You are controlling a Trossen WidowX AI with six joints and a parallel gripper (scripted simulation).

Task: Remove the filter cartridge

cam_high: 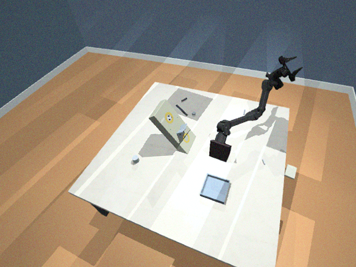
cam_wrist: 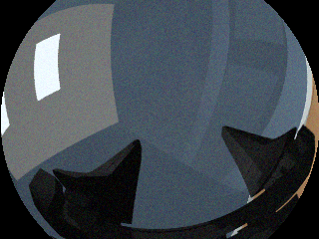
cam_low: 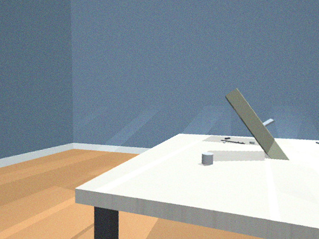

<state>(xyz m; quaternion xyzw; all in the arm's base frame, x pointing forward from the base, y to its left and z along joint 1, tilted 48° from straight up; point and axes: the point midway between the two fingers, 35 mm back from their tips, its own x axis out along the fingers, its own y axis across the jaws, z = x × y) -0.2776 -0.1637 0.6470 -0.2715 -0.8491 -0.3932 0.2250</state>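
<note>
Right now my gripper tip is 650 mm short of the round pale grey filter cartridge, 660 mm to the right of it and 250 mm above it. Round my gripper tip: service panel 610 mm ahead, 650 mm to the left, 320 mm below; then blue-grey tray 180 mm ahead, 870 mm to the left, 460 mm below.
</note>
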